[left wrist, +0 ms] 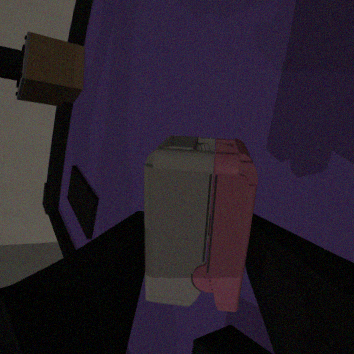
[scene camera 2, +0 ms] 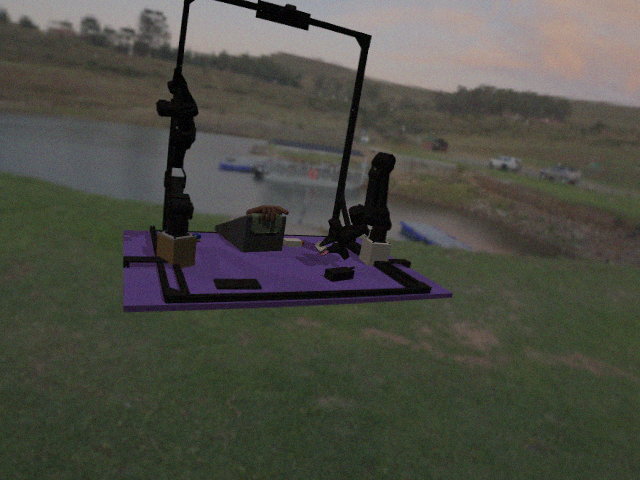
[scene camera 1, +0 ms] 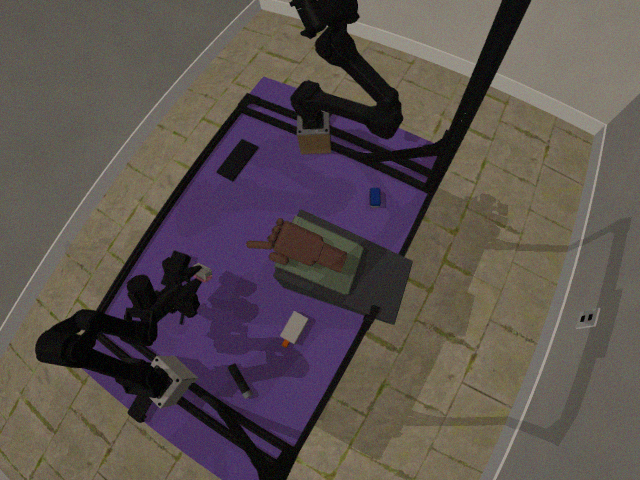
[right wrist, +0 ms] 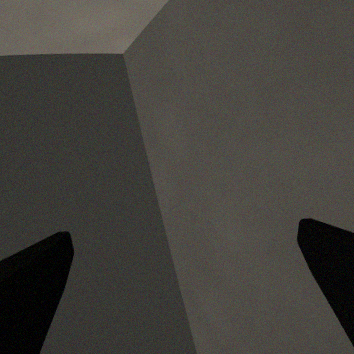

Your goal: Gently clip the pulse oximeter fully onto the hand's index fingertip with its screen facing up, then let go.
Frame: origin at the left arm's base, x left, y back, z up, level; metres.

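Seen in the pictures: left gripper, between the fingertips: [left wrist: 194, 223] [scene camera 2: 320, 249] [scene camera 1: 202, 271]; right gripper, between the fingertips: [scene camera 2: 179, 75] [right wrist: 186, 236]; left arm's base, origin of its link: [scene camera 2: 377, 240] [scene camera 1: 158, 381]; right arm's base, origin of its link: [left wrist: 20, 66] [scene camera 2: 177, 233] [scene camera 1: 313, 120].
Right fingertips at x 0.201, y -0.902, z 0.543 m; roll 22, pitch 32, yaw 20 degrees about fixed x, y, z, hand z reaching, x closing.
Offsets run from my right fingertips to a thing's top centre. "pt": to the spot under its first point.
The pulse oximeter {dz -0.537, dx -0.096, dy +0.602 m} [scene camera 1: 203, 272] [scene camera 2: 320, 248] [left wrist: 179, 220] has a white half and a pink half, side by side in the left wrist view. My left gripper [scene camera 1: 196, 275] [left wrist: 194, 223] is shut on it and holds it above the mat, apart from the hand. Its screen cannot be made out. The brown hand [scene camera 1: 298, 243] [scene camera 2: 267, 210] lies on a pale green pad {pt dz -0.548, dx -0.432, dy +0.342 m} [scene camera 1: 355, 266] on a dark grey wedge. Its index finger [scene camera 1: 256, 244] sticks out toward the left in scene camera 1. My right gripper [right wrist: 186, 236] is open and empty, raised far from the hand.
The dark grey wedge [scene camera 1: 385, 281] [scene camera 2: 263, 242] stands on the purple mat. A white box {dz -0.620, dx -0.388, dy +0.573 m} [scene camera 1: 294, 327] with an orange end, a dark tube {dz -0.621, dx -0.355, dy +0.774 m} [scene camera 1: 238, 379], a blue block {dz -0.615, dx -0.349, dy +0.111 m} [scene camera 1: 374, 196] and a flat black slab {dz -0.640, dx +0.111, dy +0.245 m} [scene camera 1: 237, 159] [scene camera 2: 237, 283] [left wrist: 82, 204] lie around it. A black box {dz -0.613, dx +0.011, dy +0.653 m} [scene camera 2: 339, 273] also shows.
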